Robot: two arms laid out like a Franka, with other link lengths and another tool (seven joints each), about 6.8 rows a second.
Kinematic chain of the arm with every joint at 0, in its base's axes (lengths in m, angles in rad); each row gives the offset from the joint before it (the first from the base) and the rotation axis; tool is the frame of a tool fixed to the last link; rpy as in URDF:
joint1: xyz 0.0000 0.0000 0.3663 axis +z
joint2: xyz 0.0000 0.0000 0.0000 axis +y
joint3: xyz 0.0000 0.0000 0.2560 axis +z
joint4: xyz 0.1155 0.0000 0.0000 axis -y
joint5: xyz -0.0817 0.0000 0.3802 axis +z
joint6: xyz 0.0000 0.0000 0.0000 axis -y
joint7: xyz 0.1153 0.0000 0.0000 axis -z
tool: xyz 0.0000 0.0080 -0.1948 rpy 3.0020 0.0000 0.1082
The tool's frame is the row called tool.
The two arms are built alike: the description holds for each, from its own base.
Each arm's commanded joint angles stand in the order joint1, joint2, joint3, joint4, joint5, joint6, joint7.
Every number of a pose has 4 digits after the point. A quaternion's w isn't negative.
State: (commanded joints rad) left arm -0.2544 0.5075 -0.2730 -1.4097 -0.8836 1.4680 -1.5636; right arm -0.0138 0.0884 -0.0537 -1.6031 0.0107 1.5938 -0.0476
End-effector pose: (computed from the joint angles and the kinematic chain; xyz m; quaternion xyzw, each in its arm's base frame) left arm 0.4949 -0.4489 0.3612 0.6843 0.5383 -0.4817 0.0996; right arm 0.6196 -0.0313 0.4415 0.9960 0.0469 -0.0450 0.0612
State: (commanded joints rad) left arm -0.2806 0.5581 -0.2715 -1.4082 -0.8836 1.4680 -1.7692; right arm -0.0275 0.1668 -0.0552 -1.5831 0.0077 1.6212 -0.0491
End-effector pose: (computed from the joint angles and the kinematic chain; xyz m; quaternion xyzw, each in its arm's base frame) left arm 0.4831 -0.4619 0.3329 0.6291 0.6026 -0.4907 0.0180; right arm 0.6327 -0.0421 0.4044 0.9953 0.0412 -0.0611 0.0626
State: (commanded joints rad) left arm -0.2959 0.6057 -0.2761 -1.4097 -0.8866 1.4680 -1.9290; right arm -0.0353 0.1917 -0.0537 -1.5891 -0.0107 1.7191 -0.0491
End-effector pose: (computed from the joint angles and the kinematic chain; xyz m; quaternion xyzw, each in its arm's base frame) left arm 0.4719 -0.4718 0.3063 -0.5786 -0.6467 0.4944 0.0507; right arm 0.6517 -0.0511 0.3948 0.9960 0.0375 -0.0292 0.0762
